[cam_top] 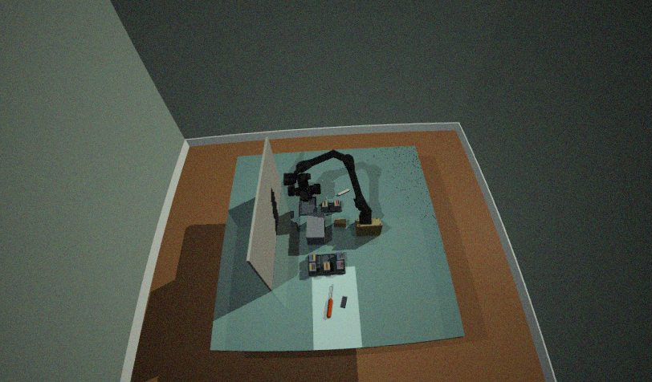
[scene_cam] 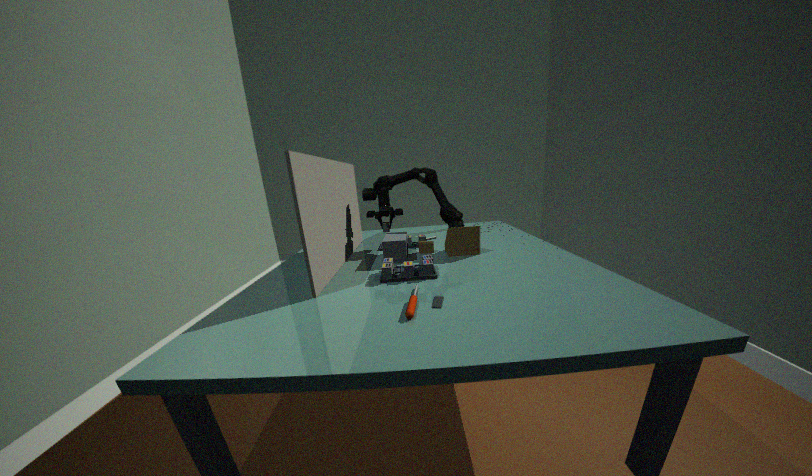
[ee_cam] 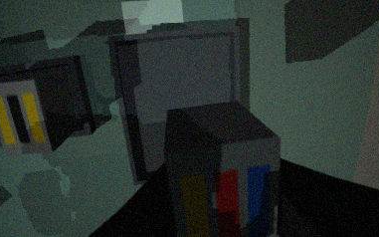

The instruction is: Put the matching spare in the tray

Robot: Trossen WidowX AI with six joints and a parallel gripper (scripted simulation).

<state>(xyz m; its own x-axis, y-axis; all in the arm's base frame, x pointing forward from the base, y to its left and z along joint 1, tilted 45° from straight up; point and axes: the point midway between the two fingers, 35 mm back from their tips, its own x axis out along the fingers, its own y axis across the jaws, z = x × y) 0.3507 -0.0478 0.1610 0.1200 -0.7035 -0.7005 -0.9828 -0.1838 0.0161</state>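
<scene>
My gripper tip is 10 mm past the tray and 90 mm above it. The rest, counted from my gripper tip: mounted unit (80 mm behind, 190 mm to the left, 50 mm below); then white stick (220 mm behind, 110 mm to the right, 90 mm below); then spare block (20 mm above).
</scene>
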